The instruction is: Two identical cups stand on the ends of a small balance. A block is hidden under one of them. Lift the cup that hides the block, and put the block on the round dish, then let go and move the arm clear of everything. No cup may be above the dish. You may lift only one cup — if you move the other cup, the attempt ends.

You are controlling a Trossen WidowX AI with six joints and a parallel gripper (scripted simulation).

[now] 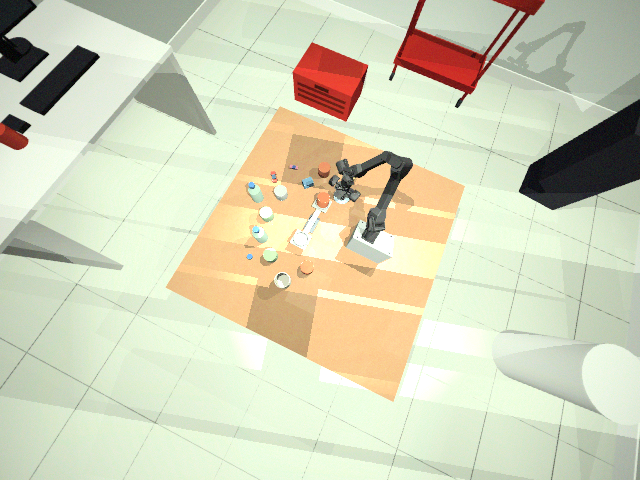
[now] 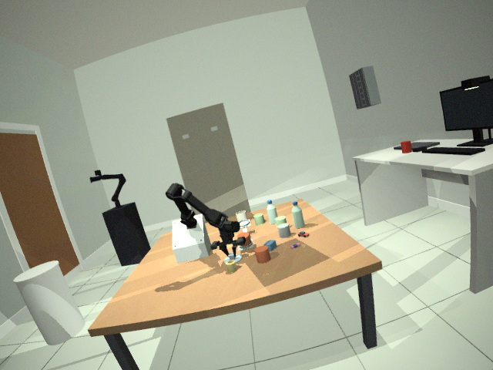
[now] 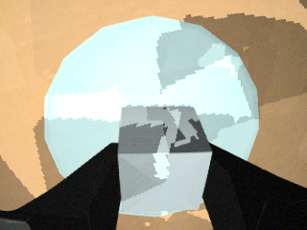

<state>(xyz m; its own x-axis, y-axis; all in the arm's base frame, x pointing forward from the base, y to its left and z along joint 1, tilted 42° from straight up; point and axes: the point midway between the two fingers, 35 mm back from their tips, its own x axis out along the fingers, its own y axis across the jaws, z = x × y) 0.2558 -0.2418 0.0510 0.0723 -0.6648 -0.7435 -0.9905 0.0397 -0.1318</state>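
My gripper tip is now right at the grey block. The rest, counted from my gripper tip: pale blue round dish (2 cm below); then blue block (21 cm ahead, 5 cm to the left); then balance beam (25 cm to the left, 6 cm ahead, 2 cm above).
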